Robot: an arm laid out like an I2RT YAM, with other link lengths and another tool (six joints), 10 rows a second.
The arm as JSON. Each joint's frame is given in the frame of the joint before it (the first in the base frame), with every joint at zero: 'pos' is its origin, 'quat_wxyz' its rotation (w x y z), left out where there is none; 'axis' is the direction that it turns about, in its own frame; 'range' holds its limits. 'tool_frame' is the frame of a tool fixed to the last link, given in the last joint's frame.
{
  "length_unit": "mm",
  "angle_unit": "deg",
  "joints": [
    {
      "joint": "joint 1",
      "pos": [
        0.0,
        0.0,
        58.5
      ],
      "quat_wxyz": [
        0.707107,
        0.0,
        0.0,
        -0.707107
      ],
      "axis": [
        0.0,
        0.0,
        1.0
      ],
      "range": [
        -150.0,
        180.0
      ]
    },
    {
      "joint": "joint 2",
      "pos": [
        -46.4,
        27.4,
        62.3
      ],
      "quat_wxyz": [
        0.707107,
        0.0,
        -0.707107,
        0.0
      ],
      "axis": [
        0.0,
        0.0,
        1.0
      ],
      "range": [
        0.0,
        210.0
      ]
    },
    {
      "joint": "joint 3",
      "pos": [
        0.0,
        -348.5,
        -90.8
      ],
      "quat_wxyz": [
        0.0,
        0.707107,
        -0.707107,
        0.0
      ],
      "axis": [
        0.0,
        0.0,
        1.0
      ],
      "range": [
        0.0,
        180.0
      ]
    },
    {
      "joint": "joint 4",
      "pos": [
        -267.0,
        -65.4,
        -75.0
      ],
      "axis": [
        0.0,
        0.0,
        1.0
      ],
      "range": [
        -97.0,
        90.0
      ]
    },
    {
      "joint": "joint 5",
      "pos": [
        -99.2,
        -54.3,
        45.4
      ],
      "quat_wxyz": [
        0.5,
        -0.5,
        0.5,
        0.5
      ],
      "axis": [
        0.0,
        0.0,
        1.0
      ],
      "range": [
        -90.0,
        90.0
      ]
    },
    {
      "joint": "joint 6",
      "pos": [
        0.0,
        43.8,
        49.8
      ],
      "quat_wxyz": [
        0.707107,
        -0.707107,
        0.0,
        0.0
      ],
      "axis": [
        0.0,
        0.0,
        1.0
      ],
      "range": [
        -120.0,
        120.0
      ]
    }
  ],
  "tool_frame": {
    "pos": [
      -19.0,
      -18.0,
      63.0
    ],
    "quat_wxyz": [
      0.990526,
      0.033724,
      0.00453,
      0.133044
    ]
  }
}
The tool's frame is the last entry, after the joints.
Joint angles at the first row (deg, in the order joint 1, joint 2, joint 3, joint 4, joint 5, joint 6):
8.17 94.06 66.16 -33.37 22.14 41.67
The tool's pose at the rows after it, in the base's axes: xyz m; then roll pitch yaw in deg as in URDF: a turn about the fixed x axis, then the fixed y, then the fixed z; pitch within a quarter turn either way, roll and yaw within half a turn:
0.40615 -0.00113 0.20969 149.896 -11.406 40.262
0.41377 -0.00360 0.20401 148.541 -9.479 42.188
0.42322 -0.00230 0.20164 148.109 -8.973 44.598
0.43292 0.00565 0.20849 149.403 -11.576 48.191
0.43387 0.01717 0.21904 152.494 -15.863 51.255
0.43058 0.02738 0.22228 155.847 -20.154 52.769
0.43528 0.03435 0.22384 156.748 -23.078 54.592
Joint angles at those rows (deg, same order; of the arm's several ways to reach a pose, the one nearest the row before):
8.15 95.90 66.44 -32.32 22.74 40.30
8.08 97.37 66.57 -30.75 23.82 37.50
8.09 98.61 67.24 -29.33 23.25 34.93
8.12 98.73 68.78 -28.74 19.09 32.84
8.17 97.62 69.98 -29.70 12.78 32.35
8.13 96.57 69.66 -29.66 6.95 33.06
8.14 96.65 69.70 -28.16 3.53 32.78

